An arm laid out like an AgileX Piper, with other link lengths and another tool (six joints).
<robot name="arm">
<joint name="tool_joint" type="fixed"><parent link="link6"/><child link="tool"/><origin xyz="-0.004 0 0.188" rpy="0 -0.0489 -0.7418"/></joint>
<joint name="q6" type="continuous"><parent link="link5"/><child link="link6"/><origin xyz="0 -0.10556 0" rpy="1.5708 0 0"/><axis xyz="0 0 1"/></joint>
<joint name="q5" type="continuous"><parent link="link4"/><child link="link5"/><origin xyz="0 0 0" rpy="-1.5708 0 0"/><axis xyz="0 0 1"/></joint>
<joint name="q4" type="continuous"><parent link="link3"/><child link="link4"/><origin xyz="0.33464 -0.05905 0" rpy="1.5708 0 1.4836"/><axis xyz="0 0 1"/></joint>
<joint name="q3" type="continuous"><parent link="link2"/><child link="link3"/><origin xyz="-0.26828 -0.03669 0"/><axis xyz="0 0 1"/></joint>
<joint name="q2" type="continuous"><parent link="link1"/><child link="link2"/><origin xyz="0 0 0" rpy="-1.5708 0 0"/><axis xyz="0 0 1"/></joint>
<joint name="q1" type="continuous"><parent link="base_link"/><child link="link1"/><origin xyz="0 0 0.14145"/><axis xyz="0 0 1"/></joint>
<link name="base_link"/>
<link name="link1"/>
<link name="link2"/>
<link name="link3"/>
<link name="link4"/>
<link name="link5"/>
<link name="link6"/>
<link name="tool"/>
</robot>
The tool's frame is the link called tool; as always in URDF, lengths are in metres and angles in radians. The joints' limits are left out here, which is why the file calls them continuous.
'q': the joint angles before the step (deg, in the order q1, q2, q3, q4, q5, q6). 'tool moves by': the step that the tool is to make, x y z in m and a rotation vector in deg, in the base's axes. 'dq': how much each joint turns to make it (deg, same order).
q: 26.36, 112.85, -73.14, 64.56, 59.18, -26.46
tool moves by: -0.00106, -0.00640, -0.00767, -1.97, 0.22, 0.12
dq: -0.03, 0.00, -0.01, -2.26, -0.26, 1.56
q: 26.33, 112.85, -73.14, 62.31, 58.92, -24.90
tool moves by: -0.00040, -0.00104, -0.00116, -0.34, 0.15, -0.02
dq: 0.00, 0.00, -0.01, -0.38, 0.00, 0.39
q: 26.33, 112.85, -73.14, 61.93, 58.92, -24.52
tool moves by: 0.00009, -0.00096, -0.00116, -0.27, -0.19, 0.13
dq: 0.00, -0.01, 0.00, -0.34, -0.09, 0.00
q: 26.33, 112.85, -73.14, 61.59, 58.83, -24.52
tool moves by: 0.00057, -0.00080, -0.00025, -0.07, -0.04, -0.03
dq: -0.09, 0.00, -0.01, -0.10, 0.01, 0.00
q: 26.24, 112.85, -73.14, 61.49, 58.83, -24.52
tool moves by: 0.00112, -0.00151, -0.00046, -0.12, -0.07, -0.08
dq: -0.17, -0.01, 0.00, -0.17, 0.00, 0.00
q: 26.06, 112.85, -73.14, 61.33, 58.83, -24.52
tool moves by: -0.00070, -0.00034, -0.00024, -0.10, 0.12, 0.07
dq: 0.01, -0.01, 0.00, -0.14, 0.10, 0.15
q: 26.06, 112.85, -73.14, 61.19, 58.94, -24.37
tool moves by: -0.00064, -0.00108, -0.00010, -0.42, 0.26, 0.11
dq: 0.01, 0.00, -0.25, -0.65, 0.27, 0.72
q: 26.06, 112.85, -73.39, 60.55, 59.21, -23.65
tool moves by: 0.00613, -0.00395, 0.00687, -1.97, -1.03, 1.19
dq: 0.00, 0.00, -2.89, -3.98, 1.30, 2.93
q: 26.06, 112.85, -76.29, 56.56, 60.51, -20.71
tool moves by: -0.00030, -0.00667, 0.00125, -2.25, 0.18, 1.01
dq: 0.00, 0.00, -1.75, -3.52, 1.57, 2.78
